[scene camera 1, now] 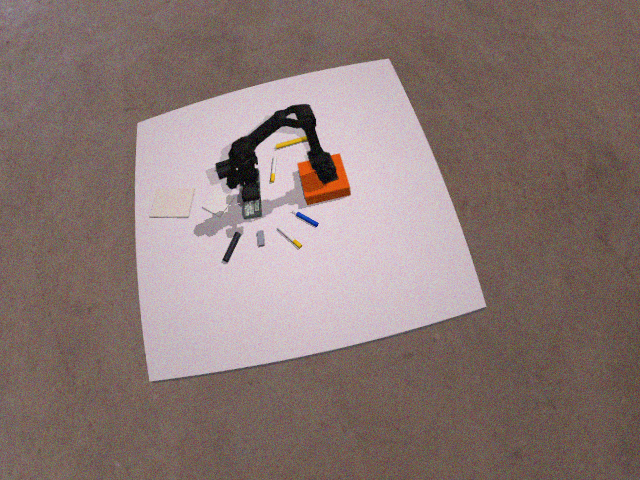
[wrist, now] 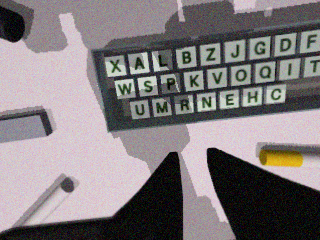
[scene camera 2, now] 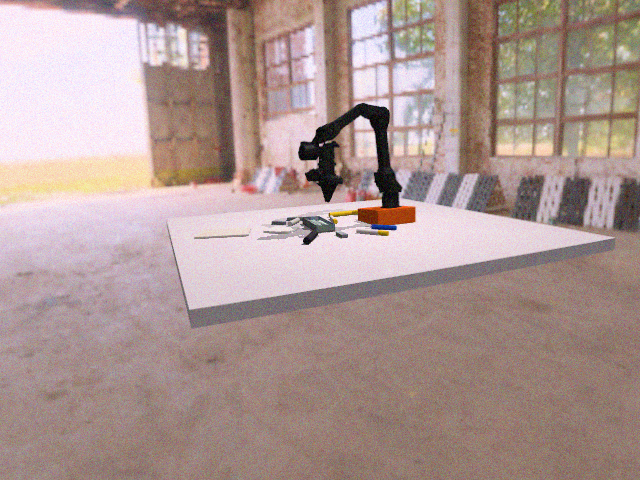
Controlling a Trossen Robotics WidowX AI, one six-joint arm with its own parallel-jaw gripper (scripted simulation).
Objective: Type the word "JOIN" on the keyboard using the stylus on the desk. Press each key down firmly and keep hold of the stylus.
Note:
I see my gripper (scene camera 2: 327, 202), a cream pad (scene camera 1: 168, 203) and a white-and-yellow pen (wrist: 64, 189).
My gripper is seen too in scene camera 1 (scene camera 1: 254, 189) and in the wrist view (wrist: 192, 158). The wrist view does not show the cream pad: it is out of frame.

